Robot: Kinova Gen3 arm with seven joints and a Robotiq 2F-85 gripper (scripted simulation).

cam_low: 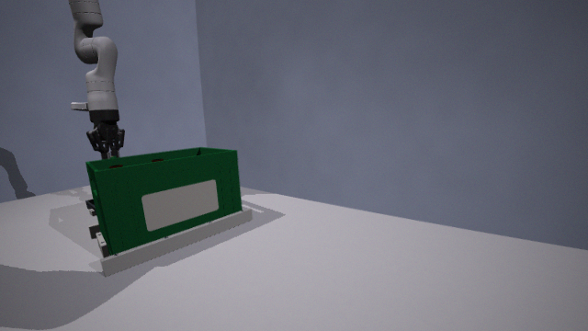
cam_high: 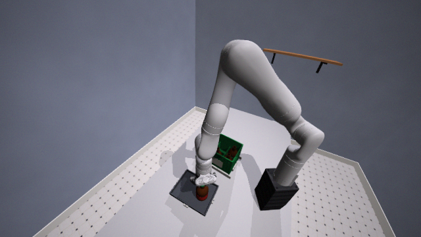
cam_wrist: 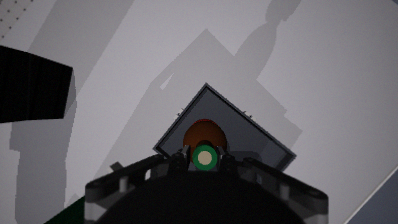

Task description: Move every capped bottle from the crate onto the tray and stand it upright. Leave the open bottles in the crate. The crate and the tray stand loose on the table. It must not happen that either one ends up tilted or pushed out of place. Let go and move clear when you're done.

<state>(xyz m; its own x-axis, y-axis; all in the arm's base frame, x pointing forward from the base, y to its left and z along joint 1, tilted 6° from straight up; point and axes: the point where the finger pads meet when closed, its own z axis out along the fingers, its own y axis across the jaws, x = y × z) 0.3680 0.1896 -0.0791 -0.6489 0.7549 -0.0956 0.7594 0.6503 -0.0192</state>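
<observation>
Now: the brown bottle 70 mm below my hand. Round my hand: green crate (40 mm ahead, 310 mm to the right, 70 mm below); then dark tray (50 mm ahead, 140 mm below).
</observation>
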